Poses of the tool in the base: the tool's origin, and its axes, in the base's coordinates. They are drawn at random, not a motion.
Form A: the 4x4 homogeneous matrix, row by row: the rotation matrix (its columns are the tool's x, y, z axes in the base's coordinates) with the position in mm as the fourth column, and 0 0 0 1 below. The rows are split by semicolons.
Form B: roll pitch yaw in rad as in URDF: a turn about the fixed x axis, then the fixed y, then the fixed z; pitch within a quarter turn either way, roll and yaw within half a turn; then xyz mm. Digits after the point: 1 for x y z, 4 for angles. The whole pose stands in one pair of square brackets.
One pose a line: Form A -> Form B
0.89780, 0.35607, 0.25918, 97.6; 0.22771, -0.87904, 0.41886, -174.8; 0.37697, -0.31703, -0.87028, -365.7; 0, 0, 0, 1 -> [-2.7922, -0.3865, 0.2484, 97.6, -174.8, -365.7]
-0.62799, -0.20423, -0.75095, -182.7; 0.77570, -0.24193, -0.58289, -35.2; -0.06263, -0.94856, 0.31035, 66.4; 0, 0, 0, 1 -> [-1.2546, 0.0627, 2.2513, -182.7, -35.2, 66.4]
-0.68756, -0.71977, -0.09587, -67.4; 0.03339, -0.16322, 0.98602, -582.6; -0.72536, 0.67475, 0.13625, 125.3; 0, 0, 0, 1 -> [1.3715, 0.8116, 3.0931, -67.4, -582.6, 125.3]
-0.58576, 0.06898, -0.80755, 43.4; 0.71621, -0.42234, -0.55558, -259.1; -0.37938, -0.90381, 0.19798, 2.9; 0, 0, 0, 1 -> [-1.3551, 0.3891, 2.2563, 43.4, -259.1, 2.9]
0.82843, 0.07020, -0.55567, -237.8; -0.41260, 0.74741, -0.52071, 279.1; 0.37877, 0.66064, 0.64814, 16.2; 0, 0, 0, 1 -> [0.7949, -0.3885, -0.4621, -237.8, 279.1, 16.2]
